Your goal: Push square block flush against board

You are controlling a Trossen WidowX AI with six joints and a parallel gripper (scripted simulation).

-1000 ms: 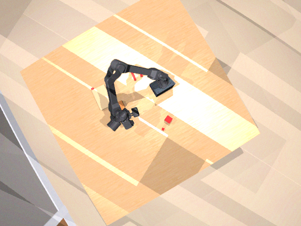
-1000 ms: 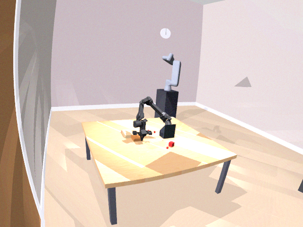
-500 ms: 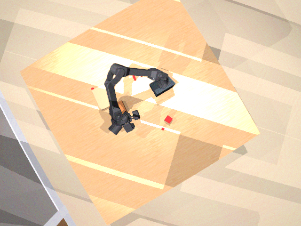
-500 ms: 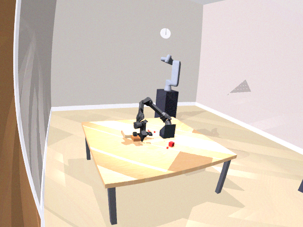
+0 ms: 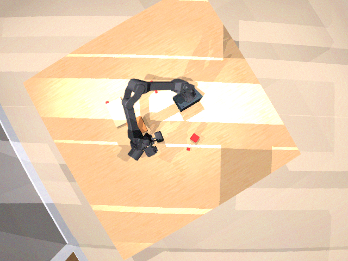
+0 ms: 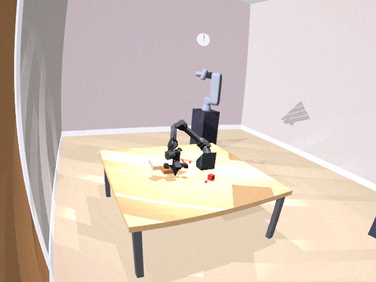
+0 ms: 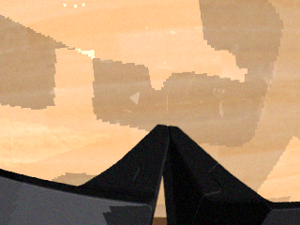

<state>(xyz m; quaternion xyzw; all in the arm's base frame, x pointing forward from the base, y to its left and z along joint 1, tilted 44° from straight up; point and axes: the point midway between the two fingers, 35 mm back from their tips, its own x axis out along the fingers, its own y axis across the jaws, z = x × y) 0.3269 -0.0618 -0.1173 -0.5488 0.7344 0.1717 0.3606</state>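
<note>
My gripper tip is 11 cm to the left of the square block and 1 cm below it. From my gripper tip the other things lie so: red stick: 23 cm behind, 24 cm to the right; then board: 3 cm ahead, 25 cm to the right, 1 cm above; then red cube: 23 cm behind, 16 cm to the left, 1 cm above.
</note>
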